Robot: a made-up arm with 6 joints.
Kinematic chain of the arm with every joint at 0, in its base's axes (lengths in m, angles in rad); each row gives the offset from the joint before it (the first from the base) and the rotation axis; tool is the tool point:
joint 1: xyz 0 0 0.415 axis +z
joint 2: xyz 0 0 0 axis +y
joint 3: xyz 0 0 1.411 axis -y
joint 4: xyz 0 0 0 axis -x
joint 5: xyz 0.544 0 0 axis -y
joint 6: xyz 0 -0.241 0 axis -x
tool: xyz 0 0 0
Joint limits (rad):
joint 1: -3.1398..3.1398
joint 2: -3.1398..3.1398
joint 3: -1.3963..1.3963
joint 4: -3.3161..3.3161
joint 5: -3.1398..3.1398
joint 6: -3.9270..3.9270
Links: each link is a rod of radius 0.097 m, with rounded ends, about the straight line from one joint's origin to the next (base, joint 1, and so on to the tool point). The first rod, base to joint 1, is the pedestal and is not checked.
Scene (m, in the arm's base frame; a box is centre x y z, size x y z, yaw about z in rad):
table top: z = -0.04
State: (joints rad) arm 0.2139 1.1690 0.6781 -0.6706 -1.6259 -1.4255
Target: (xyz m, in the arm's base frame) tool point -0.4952 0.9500 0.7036
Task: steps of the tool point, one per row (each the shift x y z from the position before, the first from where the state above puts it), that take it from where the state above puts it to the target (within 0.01 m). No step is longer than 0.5 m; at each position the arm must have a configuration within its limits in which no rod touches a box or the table.
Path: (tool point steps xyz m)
1: -0.1827 0.4307 -0.0040
2: -0.2896 0.3425 0.0026
3: -0.3605 0.2297 0.0100
4: -0.3907 0.1061 0.0175
5: -0.3810 -0.0149 0.0254
6: -0.3360 -0.1206 0.0331
7: -0.2636 -0.2015 0.0407

